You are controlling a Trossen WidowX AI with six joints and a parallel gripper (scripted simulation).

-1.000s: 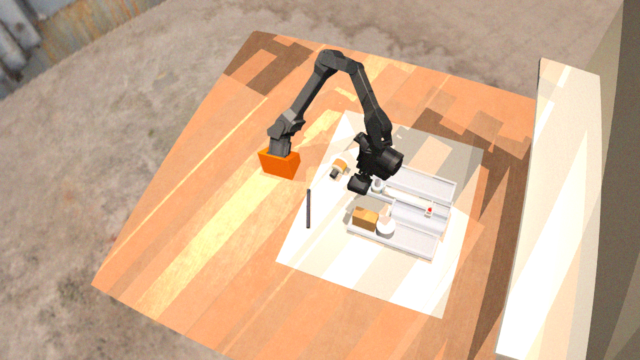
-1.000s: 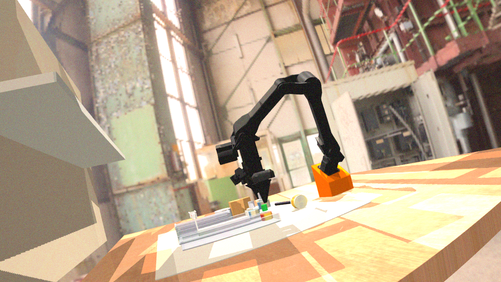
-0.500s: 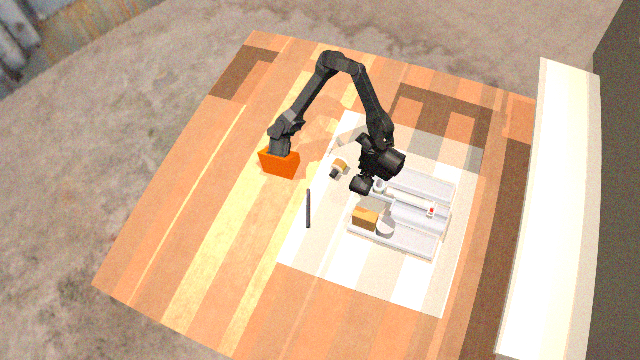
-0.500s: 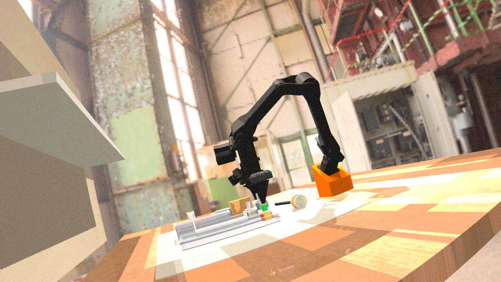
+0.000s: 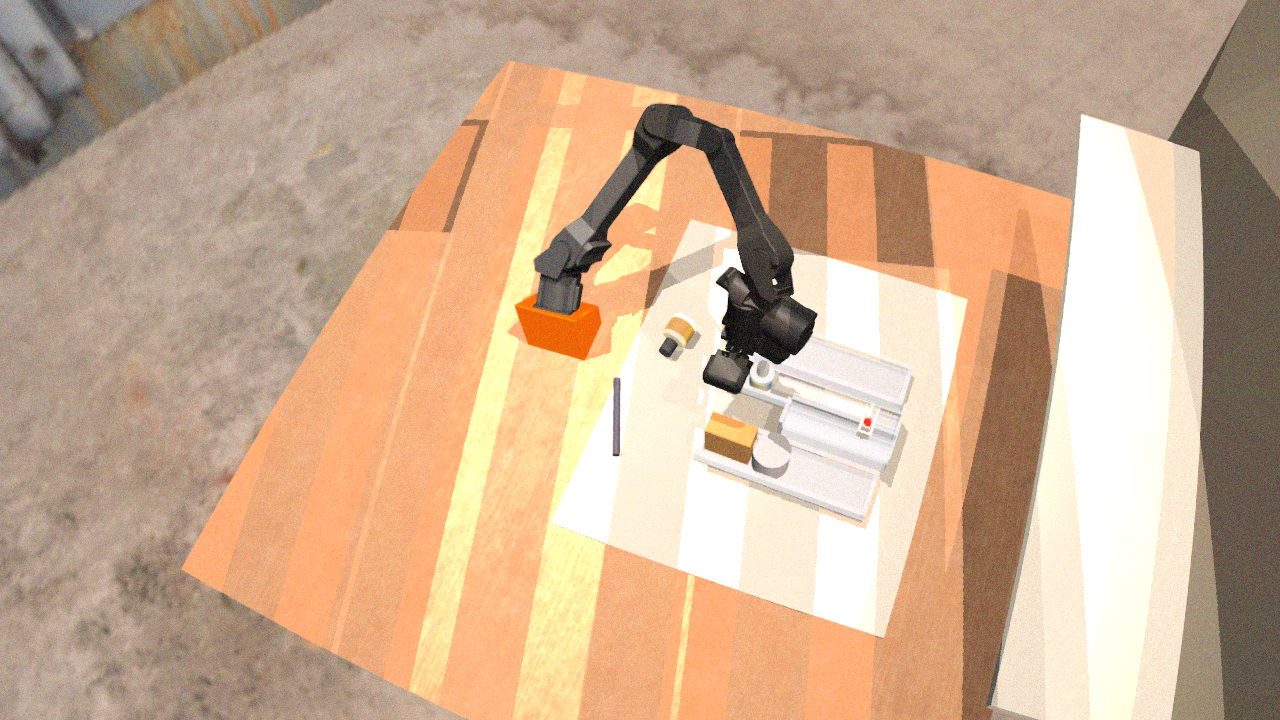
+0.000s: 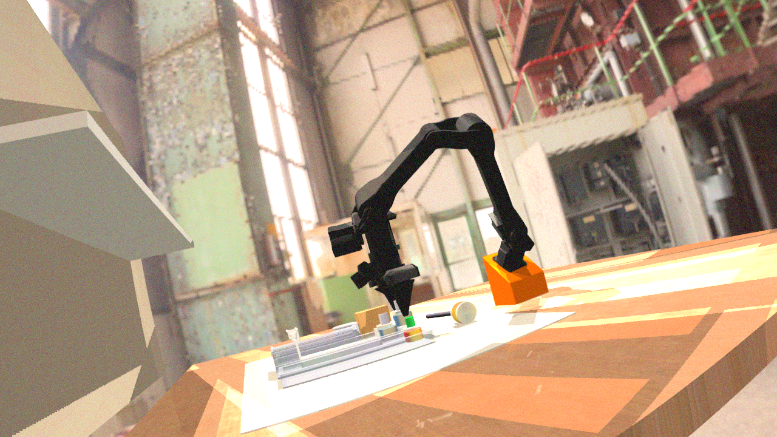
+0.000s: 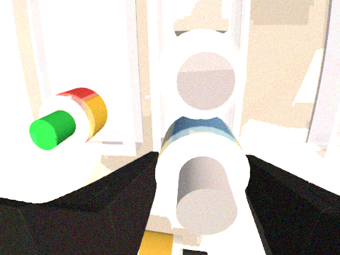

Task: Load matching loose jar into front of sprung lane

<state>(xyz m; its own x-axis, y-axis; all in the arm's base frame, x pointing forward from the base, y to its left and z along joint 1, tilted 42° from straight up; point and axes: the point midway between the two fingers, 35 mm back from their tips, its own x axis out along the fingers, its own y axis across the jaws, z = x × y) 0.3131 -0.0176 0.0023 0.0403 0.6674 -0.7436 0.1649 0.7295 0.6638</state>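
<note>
Now: gripper tip 80 mm short of the white mat, 30 mm to the left of it and 50 mm above it. The rest, counted from my gripper tip: pusher plate (140 mm ahead, 50 mm to the right); tan box (10 mm ahead, 130 mm to the right, 10 mm below); grey lane tray (160 mm ahead, 50 mm to the right, 30 mm below).
</note>
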